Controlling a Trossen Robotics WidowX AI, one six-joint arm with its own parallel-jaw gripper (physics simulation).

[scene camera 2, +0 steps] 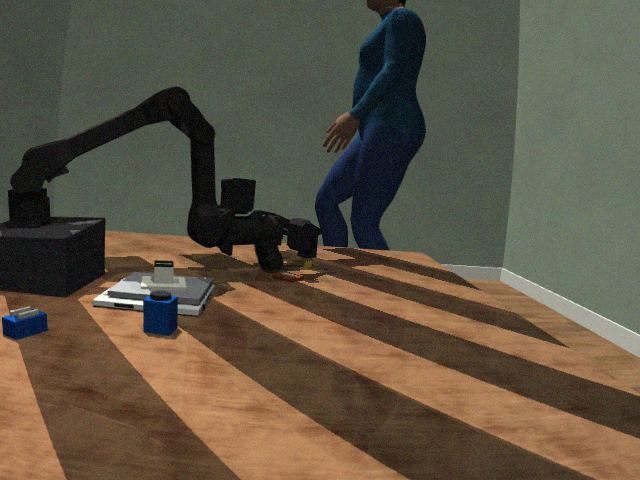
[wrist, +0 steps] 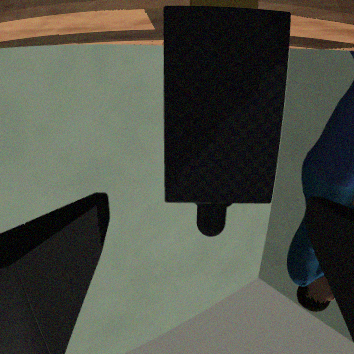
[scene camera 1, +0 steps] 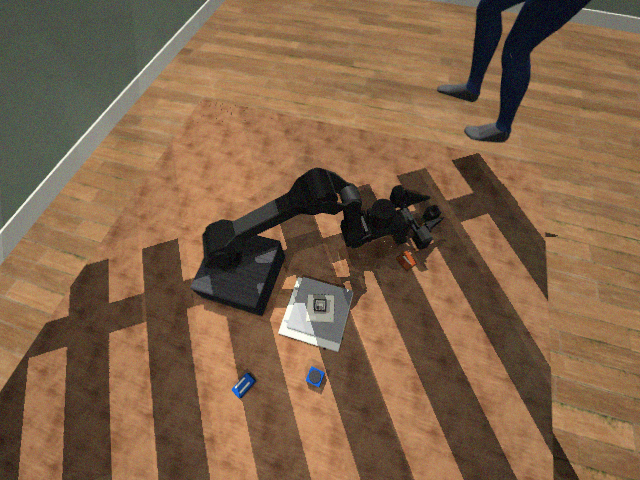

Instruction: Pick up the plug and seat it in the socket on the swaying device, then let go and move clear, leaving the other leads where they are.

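The plug (wrist: 225, 105) (scene camera 1: 431, 212), a black block with a round nub, lies between the spread fingers in the wrist view; its yellow end shows at the top edge there and below the fingers in scene camera 2. My gripper (scene camera 1: 435, 207) (wrist: 209, 207) is open, with visible gaps on both sides of the plug in the wrist view. Whether the plug touches the table is hidden. The socket (scene camera 2: 163, 273), a pale upright box with a dark opening, stands on the grey and white device (scene camera 1: 336, 330) (scene camera 2: 196, 294), well away from the gripper, towards the arm's base.
An orange lead end (scene camera 1: 406, 259) (scene camera 2: 288, 276) lies close beside the gripper. A blue two-pronged block (scene camera 1: 242, 385) (scene camera 2: 24, 324) and a blue round-topped block (scene camera 1: 315, 377) (scene camera 2: 160, 315) lie beyond the device. A person (scene camera 2: 390, 118) stands behind the table.
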